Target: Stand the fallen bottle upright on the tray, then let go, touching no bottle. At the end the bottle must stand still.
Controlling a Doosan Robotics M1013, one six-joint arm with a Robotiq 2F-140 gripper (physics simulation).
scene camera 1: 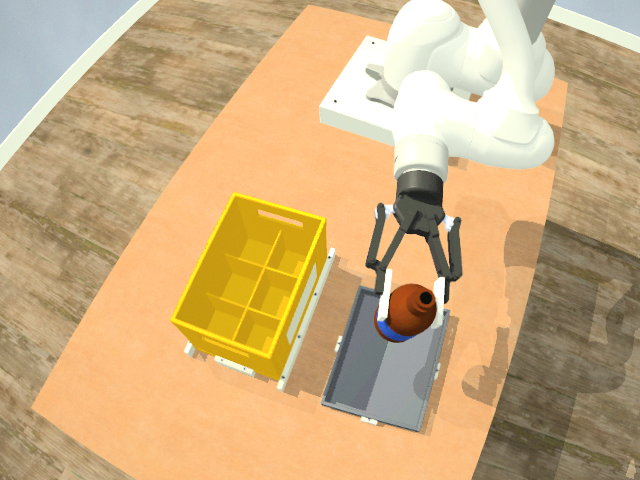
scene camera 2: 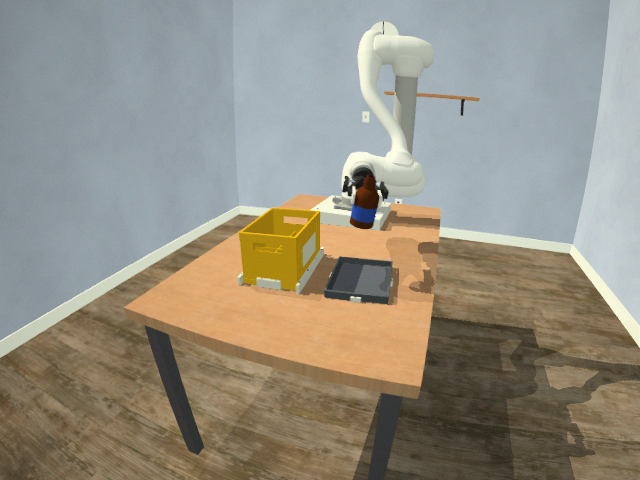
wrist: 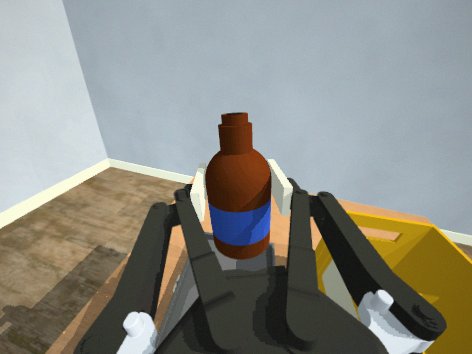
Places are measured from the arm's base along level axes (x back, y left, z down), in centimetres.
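Where they show: gripper, fingertip midpoint: (scene camera 1: 409, 322) (scene camera 2: 367, 201) (wrist: 237, 172).
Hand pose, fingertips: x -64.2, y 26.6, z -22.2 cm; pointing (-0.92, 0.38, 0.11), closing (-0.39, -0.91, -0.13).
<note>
After its pixels a point has its place.
The brown bottle (scene camera 1: 408, 312) {z -25.7, x -64.2, y 25.9 cm} (scene camera 2: 366, 201) {z -22.5, x -65.8, y 27.0 cm} (wrist: 239, 185) {z -24.0, x -59.1, y 24.8 cm} with a blue label is held in the air, neck up. In the scene camera 2 view it leans slightly, its neck a little to the right of its base. My gripper (scene camera 1: 412, 302) {z -22.2, x -64.2, y 26.6 cm} (scene camera 2: 367, 195) {z -22.2, x -64.2, y 26.6 cm} (wrist: 237, 172) {z -22.2, x -64.2, y 26.6 cm} is shut on the bottle's body, one pale pad on each side. The grey tray (scene camera 1: 372, 411) {z 4.7, x -73.4, y 28.0 cm} (scene camera 2: 356, 297) {z 3.7, x -75.3, y 28.5 cm} lies on the table, well below the bottle's base. In the scene camera 1 view the bottle covers the tray's back part. In the wrist view part of the tray shows behind and below the bottle.
A yellow crate (scene camera 1: 196, 281) {z -10.7, x -71.9, y -9.4 cm} (scene camera 2: 268, 258) {z -4.7, x -78.7, y 1.0 cm} (wrist: 425, 250) {z -7.9, x -77.9, y -8.2 cm} with inner dividers stands beside the tray, on the left in both scene views. White strips (scene camera 1: 305, 322) {z 2.2, x -64.9, y 8.2 cm} (scene camera 2: 310, 271) {z 3.4, x -66.5, y 8.9 cm} run along its base. Small white blocks (scene camera 1: 368, 420) {z 3.7, x -75.4, y 28.2 cm} (scene camera 2: 355, 299) {z 4.2, x -75.7, y 28.4 cm} sit at the tray's edges. The arm's white base plate (scene camera 1: 356, 113) {z -0.7, x -14.8, y -8.1 cm} is at the table's back.
</note>
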